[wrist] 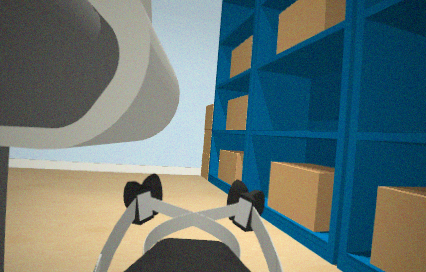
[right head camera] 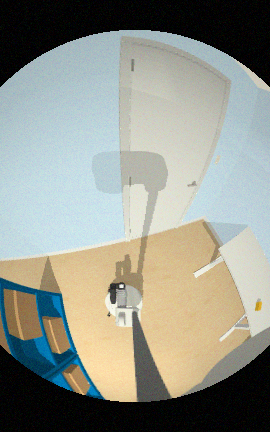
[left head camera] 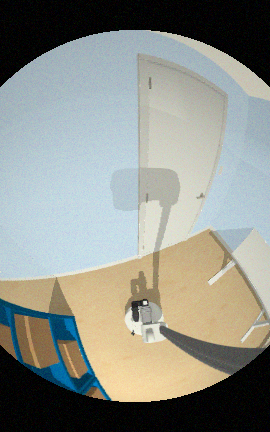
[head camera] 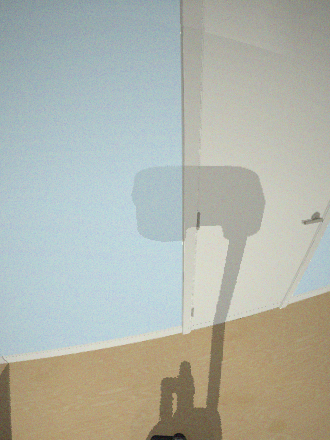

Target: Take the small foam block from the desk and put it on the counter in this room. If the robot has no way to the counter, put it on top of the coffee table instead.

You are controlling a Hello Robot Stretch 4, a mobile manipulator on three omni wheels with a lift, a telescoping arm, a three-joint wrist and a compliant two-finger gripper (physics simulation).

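Frame: origin at the robot's base, x right, y ahead, z up, level; millimetres.
Seen in the pictures: gripper, fingertip midpoint: (wrist: 195,193) (right head camera: 113,317) (left head camera: 138,335).
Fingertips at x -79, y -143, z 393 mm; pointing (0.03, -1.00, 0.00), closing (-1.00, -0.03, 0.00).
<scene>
Offsets run from my fingertips to a thing's top centre. "spot": to the spot under its first point. Level surfaces: height alone.
A white desk @[dz +300 mm] (left head camera: 257,260) (right head camera: 245,260) stands at the right in the left and right head camera views. A small orange-yellow block @[dx +1367, dy -243, dz +345 mm] (right head camera: 258,304) lies on its top in the right head camera view, near the right rim of the view. My gripper (wrist: 195,193) is open in the wrist view, with its two black fingertips wide apart and nothing between them. It points along the blue shelves and is well away from the desk. The counter and the coffee table do not show in the current views.
Blue shelves (left head camera: 55,340) (right head camera: 48,295) (wrist: 345,150) with brown boxes @[spot: dx -740, dy -137, dz +315 mm] (left head camera: 37,340) (right head camera: 22,312) (wrist: 295,192) stand at the left of my base in the head views. A closed white door (head camera: 260,150) (left head camera: 185,130) (right head camera: 170,115) is set in the blue wall ahead. Wood floor @[dz -421 mm] (head camera: 100,395) lies before it.
</scene>
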